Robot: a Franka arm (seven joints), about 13 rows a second.
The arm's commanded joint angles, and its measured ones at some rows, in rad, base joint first. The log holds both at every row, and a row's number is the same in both.
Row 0, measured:
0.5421 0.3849 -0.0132 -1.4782 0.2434 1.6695 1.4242
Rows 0 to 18, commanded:
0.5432 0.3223 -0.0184 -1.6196 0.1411 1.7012 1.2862
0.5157 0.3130 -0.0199 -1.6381 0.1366 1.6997 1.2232
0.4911 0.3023 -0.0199 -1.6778 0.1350 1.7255 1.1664
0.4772 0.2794 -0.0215 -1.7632 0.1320 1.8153 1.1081
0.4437 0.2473 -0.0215 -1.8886 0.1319 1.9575 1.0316
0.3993 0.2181 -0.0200 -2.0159 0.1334 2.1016 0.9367
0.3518 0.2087 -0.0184 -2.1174 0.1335 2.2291 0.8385
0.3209 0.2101 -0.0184 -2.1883 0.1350 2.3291 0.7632
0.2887 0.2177 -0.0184 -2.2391 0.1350 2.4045 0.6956
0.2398 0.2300 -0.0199 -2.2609 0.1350 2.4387 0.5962
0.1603 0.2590 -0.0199 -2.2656 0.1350 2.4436 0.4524
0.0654 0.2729 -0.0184 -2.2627 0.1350 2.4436 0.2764
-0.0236 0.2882 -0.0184 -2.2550 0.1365 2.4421 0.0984
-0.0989 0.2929 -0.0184 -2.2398 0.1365 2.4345 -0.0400
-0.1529 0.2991 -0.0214 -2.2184 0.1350 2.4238 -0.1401
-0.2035 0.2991 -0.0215 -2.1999 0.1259 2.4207 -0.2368
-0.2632 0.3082 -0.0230 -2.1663 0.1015 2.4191 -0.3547
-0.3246 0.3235 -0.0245 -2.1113 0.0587 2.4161 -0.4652
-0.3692 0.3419 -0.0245 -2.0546 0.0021 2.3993 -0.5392
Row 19, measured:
-0.2873 0.2992 -0.0464 -2.1671 0.0820 2.4391 -0.4176
